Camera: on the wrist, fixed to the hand. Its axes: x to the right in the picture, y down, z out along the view.
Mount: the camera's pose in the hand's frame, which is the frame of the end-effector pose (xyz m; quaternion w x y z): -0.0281 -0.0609 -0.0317 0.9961 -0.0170 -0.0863 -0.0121
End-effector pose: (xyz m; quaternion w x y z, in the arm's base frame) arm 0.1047 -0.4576 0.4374 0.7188 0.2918 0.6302 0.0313
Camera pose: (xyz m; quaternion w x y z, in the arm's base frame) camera 0.0500 -0.5076 0.4333 0.7757 0.2735 0.5687 0.0080
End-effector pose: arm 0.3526 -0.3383 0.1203 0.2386 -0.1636 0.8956 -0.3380
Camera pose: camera 0.3670 -0.3525 0.1917 0.3081 -0.2070 0.8752 -0.3102
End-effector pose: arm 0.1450 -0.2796 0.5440 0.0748 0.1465 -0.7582 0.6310
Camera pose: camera 0.1886 -0.2548 0.5987 0.0192 0.2083 -0.7706 0.6020
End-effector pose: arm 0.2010 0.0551 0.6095 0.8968 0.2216 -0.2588 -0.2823
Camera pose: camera 0.1760 0.0353 0.5425 0.8713 0.1842 -0.3277 -0.3156
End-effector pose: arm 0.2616 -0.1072 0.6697 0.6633 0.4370 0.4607 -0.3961
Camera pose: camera 0.1893 -0.0923 0.6774 0.7030 0.3842 0.4136 -0.4324
